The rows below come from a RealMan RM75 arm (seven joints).
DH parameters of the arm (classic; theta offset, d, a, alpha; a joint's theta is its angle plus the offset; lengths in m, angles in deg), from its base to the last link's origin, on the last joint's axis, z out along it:
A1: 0 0.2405 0 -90
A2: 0 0 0 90
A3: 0 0.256 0 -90
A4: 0 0 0 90
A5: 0 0.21 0 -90
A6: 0 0 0 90
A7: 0 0.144 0 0
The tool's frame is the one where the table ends.
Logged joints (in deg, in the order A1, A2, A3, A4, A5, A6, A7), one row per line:
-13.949, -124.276, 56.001, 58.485, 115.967, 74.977, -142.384
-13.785, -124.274, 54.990, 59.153, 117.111, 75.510, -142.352
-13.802, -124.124, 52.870, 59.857, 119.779, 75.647, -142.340
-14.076, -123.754, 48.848, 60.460, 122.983, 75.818, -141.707
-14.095, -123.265, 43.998, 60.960, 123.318, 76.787, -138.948
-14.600, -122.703, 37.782, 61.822, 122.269, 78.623, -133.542
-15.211, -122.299, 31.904, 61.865, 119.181, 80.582, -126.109
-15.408, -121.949, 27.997, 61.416, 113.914, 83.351, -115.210
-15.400, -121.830, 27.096, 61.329, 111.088, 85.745, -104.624
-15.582, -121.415, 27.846, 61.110, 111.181, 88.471, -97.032
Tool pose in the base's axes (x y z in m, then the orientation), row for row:
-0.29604, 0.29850, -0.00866, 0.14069, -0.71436, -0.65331, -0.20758
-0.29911, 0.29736, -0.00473, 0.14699, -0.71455, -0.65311, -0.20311
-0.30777, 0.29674, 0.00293, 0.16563, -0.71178, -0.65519, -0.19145
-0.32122, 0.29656, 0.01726, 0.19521, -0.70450, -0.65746, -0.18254
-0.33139, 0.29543, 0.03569, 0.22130, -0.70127, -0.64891, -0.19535
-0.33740, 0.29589, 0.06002, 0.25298, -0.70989, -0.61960, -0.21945
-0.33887, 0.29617, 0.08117, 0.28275, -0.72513, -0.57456, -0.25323
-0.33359, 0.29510, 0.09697, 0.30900, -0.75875, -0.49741, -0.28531
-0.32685, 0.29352, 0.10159, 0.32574, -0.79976, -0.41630, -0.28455
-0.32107, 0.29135, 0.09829, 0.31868, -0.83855, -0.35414, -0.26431
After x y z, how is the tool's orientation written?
As a quaternion, w x y z.
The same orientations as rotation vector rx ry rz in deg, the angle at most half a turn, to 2 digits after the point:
-118.20, -108.10, -34.35
-117.82, -107.69, -33.49
-116.15, -106.92, -31.24
-113.13, -105.57, -29.31
-111.05, -102.76, -30.93
-110.57, -96.51, -34.18
-111.24, -88.14, -38.85
-114.88, -75.31, -43.20
-120.10, -62.52, -42.73
-126.36, -53.37, -39.83

